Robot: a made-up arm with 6 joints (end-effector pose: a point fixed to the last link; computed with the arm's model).
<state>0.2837 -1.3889 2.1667 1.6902 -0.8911 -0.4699</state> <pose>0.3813 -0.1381 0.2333 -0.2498 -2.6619 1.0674</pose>
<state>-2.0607 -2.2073 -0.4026 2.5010 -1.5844 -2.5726</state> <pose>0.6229 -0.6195 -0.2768 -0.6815 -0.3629 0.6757</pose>
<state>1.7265 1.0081 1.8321 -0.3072 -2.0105 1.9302</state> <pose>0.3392 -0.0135 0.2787 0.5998 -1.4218 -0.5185</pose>
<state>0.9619 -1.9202 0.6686 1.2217 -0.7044 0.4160</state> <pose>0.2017 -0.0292 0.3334 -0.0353 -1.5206 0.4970</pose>
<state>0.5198 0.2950 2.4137 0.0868 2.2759 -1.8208</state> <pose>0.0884 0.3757 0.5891 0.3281 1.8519 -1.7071</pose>
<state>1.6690 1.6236 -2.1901 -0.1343 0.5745 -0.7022</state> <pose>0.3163 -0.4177 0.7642 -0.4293 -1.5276 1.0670</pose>
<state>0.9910 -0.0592 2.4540 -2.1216 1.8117 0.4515</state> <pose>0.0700 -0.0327 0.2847 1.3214 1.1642 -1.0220</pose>
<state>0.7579 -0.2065 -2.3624 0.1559 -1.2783 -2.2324</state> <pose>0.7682 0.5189 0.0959 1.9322 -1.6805 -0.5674</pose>
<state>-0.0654 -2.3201 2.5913 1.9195 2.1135 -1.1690</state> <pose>0.1284 0.7057 0.0915 -2.2670 -0.4071 -1.1244</pose>
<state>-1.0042 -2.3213 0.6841 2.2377 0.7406 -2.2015</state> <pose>0.2652 0.0066 0.0982 -0.7311 1.8079 -0.8263</pose>
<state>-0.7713 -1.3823 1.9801 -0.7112 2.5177 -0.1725</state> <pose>0.3882 0.1863 -0.6877 1.2080 -1.9174 -1.0064</pose>
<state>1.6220 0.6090 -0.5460 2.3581 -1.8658 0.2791</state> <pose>0.3182 0.2011 0.8418 -1.1151 -0.1860 1.9572</pose>
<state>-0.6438 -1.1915 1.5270 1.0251 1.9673 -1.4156</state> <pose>0.7022 0.2656 -0.5764 1.6366 -1.5527 -0.3597</pose>
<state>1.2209 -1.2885 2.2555 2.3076 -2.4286 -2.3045</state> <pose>-0.0194 0.4071 0.3086 -1.9403 -0.3263 -1.7239</pose>
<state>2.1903 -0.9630 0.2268 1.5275 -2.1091 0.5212</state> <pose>0.4756 -0.4891 0.3451 1.0372 0.2973 0.6645</pose>
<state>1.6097 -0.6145 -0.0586 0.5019 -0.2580 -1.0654</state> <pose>0.1622 -0.4112 0.3164 0.2655 -0.4981 -0.2251</pose>
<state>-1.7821 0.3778 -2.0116 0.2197 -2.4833 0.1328</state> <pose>0.6454 -0.0148 -0.3791 0.7860 0.6769 2.1830</pose>
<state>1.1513 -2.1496 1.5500 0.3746 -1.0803 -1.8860</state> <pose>0.0627 -0.1105 0.1272 -0.8567 -1.7473 -1.0755</pose>
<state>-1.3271 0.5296 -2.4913 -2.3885 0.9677 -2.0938</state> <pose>0.4148 -0.4738 -0.3266 -0.3468 2.0561 0.7770</pose>
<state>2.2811 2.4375 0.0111 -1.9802 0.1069 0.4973</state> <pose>0.6675 -0.4919 0.4853 0.1372 1.0876 0.5051</pose>
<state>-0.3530 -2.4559 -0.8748 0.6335 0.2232 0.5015</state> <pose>0.1746 0.2041 -0.2300 -1.0453 -2.1522 0.3053</pose>
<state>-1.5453 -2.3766 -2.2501 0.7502 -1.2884 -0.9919</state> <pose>0.2996 0.4962 -0.3994 -1.3085 -0.4448 -2.3295</pose>
